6 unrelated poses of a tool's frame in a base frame.
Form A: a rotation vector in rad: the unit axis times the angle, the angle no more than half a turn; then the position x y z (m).
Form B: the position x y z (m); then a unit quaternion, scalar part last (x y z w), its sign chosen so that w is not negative. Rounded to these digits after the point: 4 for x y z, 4 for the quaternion.
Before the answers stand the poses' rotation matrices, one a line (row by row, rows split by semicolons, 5 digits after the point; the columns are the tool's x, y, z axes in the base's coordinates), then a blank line. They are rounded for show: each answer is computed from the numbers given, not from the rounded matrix.
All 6 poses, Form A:
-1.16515 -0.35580 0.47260 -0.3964 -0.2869 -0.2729
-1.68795 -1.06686 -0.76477 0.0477 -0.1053 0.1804
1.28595 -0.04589 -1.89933 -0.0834 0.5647 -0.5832
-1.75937 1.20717 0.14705 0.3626 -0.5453 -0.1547
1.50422 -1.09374 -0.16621 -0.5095 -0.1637 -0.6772
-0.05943 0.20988 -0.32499 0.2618 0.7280 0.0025
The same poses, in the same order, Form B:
0.84855 -0.16972 -0.50116; 0.52855 0.31580 0.78798; 0.02453 -0.93352 0.35768
0.42058 0.90716 0.01336; 0.30396 -0.15477 0.94003; 0.85482 -0.39130 -0.34084
-0.13976 0.60193 -0.78622; -0.63920 -0.66125 -0.39264; -0.75623 0.44768 0.47717
0.50279 -0.77202 0.38883; -0.65610 -0.04797 0.75315; -0.56280 -0.63378 -0.53064
0.54643 -0.52459 -0.65286; -0.69485 0.15122 -0.70308; 0.46755 0.83782 -0.28188
0.92612 0.31060 0.21410; -0.32291 0.94612 0.02425; -0.19503 -0.09160 0.97651

-0.3964 -0.2869 -0.2729 -0.5420 -0.1655 0.2198 0.7940
0.0477 -0.1053 0.1804 -0.6921 -0.4375 -0.3136 0.4809
-0.0834 0.5647 -0.5832 0.5110 -0.0182 -0.7547 0.4111
0.3626 -0.5453 -0.1547 -0.7214 0.4949 0.0603 0.4807
-0.5095 -0.1637 -0.6772 0.6475 -0.4708 -0.0715 0.5949
0.2618 0.7280 0.0025 -0.0295 0.1043 -0.1615 0.9809

